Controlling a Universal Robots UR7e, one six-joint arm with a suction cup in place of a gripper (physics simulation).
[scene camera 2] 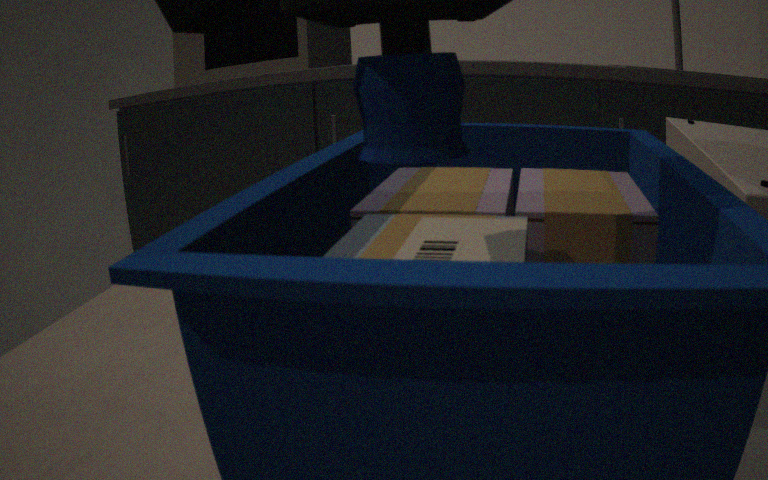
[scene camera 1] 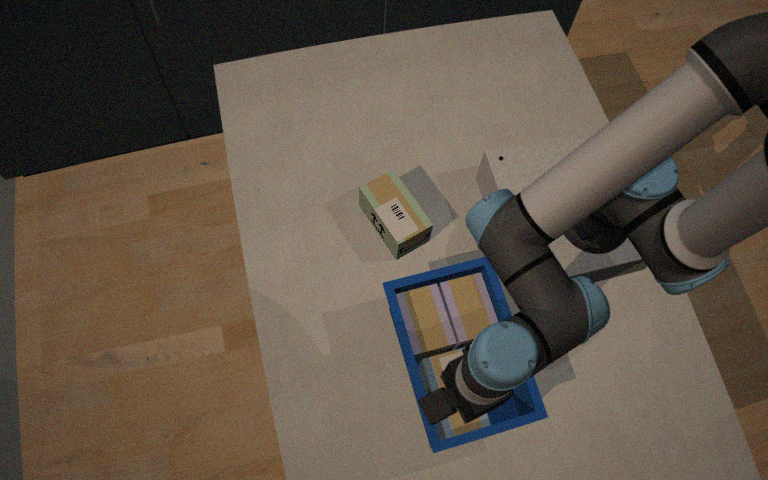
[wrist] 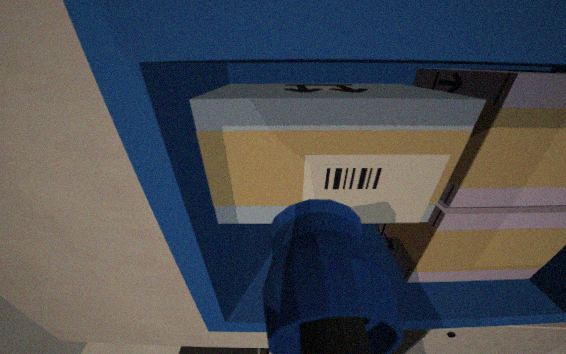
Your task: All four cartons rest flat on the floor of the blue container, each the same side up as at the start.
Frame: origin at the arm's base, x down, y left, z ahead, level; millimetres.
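Seen in the pictures: hand at its tool point: point(scene camera 2: 414, 152) point(wrist: 314, 237); arm's base at its link origin: point(scene camera 1: 592, 217).
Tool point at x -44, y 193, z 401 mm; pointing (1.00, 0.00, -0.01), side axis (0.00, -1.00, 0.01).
Pixels of each thing's top centre, then the offset from my tool point to it. Level surfaces: height alone.
- green-edged carton at its top centre: point(scene camera 1: 395, 205) dz -66, dx +59, dy -381 mm
- blue container at its top centre: point(scene camera 2: 505, 160) point(wrist: 452, 245) point(scene camera 1: 463, 348) dz -39, dx +16, dy -72 mm
- blue-grey-edged carton at its top centre: point(scene camera 2: 417, 266) point(wrist: 331, 172) point(scene camera 1: 456, 392) dz +1, dx +44, dy -16 mm
- table at its surface level: dx +136 mm
A green-edged carton point(scene camera 1: 396, 215) lies on the table, label up, outside the blue container point(scene camera 1: 403, 333) point(scene camera 2: 430, 275) point(wrist: 167, 195). Inside, two lilac-edged cartons lie side by side at the far end: the left one point(scene camera 1: 424, 316) point(scene camera 2: 453, 186) point(wrist: 520, 155) and the right one point(scene camera 1: 467, 300) point(scene camera 2: 583, 189) point(wrist: 490, 250). A blue-grey-edged carton point(scene camera 1: 433, 370) point(scene camera 2: 390, 234) point(wrist: 265, 165) lies label up at the near left. My suction cup point(scene camera 2: 413, 151) point(wrist: 316, 220) is off and holds nothing; it hangs above the blue-grey-edged carton. In scene camera 1 the wrist hides the cup and part of that carton.
A white block point(scene camera 1: 523, 164) point(scene camera 2: 722, 150) stands on the table point(scene camera 1: 305, 141) beyond the container, partly under the arm. The container's near right quarter shows bare blue floor beside the blue-grey-edged carton. Dark cabinets point(scene camera 1: 107, 84) stand behind the table.
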